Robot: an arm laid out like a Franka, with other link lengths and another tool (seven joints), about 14 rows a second.
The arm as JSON. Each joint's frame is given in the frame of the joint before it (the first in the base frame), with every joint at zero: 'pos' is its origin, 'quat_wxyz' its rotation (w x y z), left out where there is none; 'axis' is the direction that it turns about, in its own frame. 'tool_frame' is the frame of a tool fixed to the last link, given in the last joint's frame.
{
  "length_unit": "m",
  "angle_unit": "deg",
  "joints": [
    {
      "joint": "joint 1",
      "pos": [
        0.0,
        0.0,
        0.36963
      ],
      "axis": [
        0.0,
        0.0,
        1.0
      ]
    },
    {
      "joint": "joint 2",
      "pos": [
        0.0,
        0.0,
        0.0
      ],
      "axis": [
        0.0,
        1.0,
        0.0
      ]
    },
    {
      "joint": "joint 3",
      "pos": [
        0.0,
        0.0,
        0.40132
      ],
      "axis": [
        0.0,
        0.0,
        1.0
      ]
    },
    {
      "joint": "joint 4",
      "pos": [
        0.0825,
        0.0,
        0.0
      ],
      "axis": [
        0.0,
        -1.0,
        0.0
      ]
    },
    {
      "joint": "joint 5",
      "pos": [
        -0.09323,
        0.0,
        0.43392
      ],
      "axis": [
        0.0,
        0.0,
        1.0
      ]
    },
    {
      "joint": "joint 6",
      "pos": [
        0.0,
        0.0,
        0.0
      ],
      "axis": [
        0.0,
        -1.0,
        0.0
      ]
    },
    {
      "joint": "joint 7",
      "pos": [
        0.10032,
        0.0,
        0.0
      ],
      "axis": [
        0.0,
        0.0,
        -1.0
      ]
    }
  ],
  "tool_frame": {
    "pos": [
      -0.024,
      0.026,
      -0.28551
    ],
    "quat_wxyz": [
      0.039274,
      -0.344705,
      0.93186,
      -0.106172
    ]
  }
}
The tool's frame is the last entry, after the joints.
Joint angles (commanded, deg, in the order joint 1, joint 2, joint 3, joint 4, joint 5, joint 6, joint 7), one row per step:
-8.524 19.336 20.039 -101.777 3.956 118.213 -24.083
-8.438 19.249 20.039 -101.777 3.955 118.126 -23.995
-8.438 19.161 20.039 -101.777 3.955 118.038 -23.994
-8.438 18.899 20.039 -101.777 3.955 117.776 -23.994
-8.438 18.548 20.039 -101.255 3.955 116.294 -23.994
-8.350 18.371 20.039 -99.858 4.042 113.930 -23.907
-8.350 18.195 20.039 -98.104 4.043 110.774 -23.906
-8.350 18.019 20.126 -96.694 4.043 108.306 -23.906
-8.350 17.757 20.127 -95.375 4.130 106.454 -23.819
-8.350 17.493 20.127 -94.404 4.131 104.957 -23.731
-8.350 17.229 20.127 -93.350 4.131 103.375 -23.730
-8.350 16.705 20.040 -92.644 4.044 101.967 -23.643
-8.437 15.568 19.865 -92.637 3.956 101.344 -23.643
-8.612 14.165 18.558 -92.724 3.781 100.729 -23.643
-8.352 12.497 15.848 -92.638 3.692 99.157 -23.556
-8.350 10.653 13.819 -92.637 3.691 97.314 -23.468
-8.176 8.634 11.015 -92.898 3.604 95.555 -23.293
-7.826 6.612 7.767 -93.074 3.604 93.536 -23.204
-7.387 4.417 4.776 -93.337 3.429 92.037 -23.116
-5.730 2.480 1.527 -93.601 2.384 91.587 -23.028
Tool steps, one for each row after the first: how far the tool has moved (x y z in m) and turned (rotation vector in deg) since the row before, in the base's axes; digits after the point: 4 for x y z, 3 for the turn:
-0.0006 0.0010 0.0009 -0.032 0.013 0.015
-0.0003 -0.0001 0.0009 -0.026 -0.001 0.014
-0.0010 -0.0002 0.0026 -0.077 -0.004 0.045
-0.0032 -0.0007 0.0068 -0.176 0.587 0.194
-0.0019 0.0005 0.0116 -0.056 0.795 0.211
-0.0035 -0.0013 0.0140 -0.183 1.185 0.347
-0.0031 -0.0002 0.0119 -0.121 0.846 0.352
-0.0007 -0.0004 0.0126 -0.017 0.286 0.059
-0.0014 -0.0007 0.0100 -0.106 0.259 0.068
-0.0015 -0.0008 0.0106 -0.096 0.247 0.159
-0.0027 -0.0021 0.0105 -0.291 0.159 0.024
-0.0030 -0.0036 0.0116 -0.397 -0.537 -0.129
-0.0010 -0.0170 0.0124 -0.814 -0.685 -1.289
-0.0040 -0.0269 0.0152 -1.144 -0.100 -2.239
-0.0083 -0.0218 0.0172 -0.850 0.066 -1.863
-0.0101 -0.0278 0.0167 -0.974 0.088 -2.563
-0.0127 -0.0294 0.0175 -0.744 0.253 -2.785
-0.0129 -0.0258 0.0190 -0.701 -0.369 -2.489
-0.0088 -0.0202 0.0166 -1.413 -1.123 -1.523

